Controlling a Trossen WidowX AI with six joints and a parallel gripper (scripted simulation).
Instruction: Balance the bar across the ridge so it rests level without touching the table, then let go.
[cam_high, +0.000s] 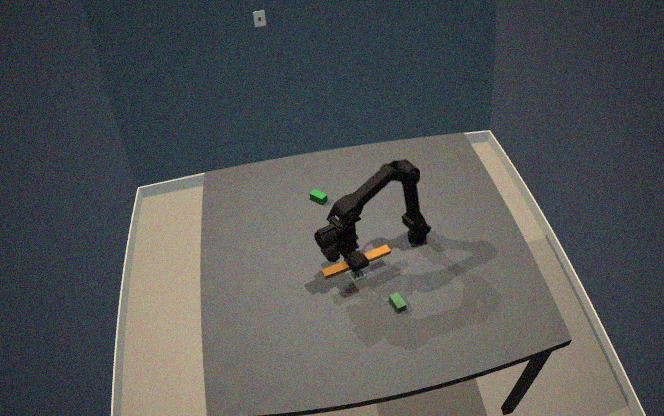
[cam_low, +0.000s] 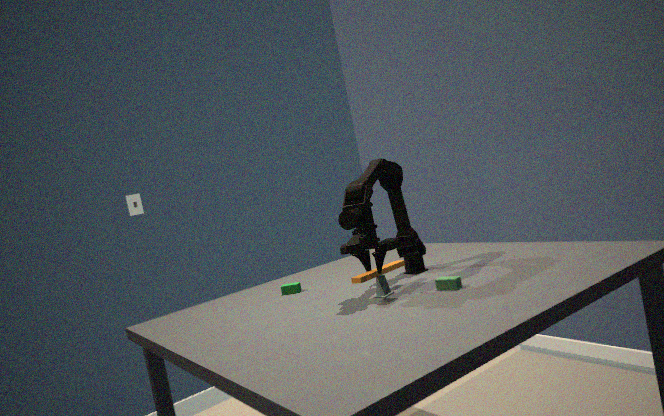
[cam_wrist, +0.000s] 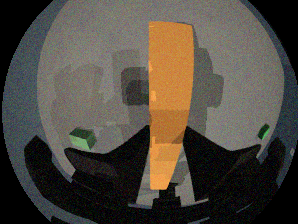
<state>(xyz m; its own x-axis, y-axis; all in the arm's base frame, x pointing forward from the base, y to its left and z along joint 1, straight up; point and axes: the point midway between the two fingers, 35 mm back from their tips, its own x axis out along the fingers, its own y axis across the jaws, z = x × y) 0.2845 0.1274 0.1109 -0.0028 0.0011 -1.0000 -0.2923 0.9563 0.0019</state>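
The bar is 3 cm behind my gripper tip and 1 cm to the right of it.
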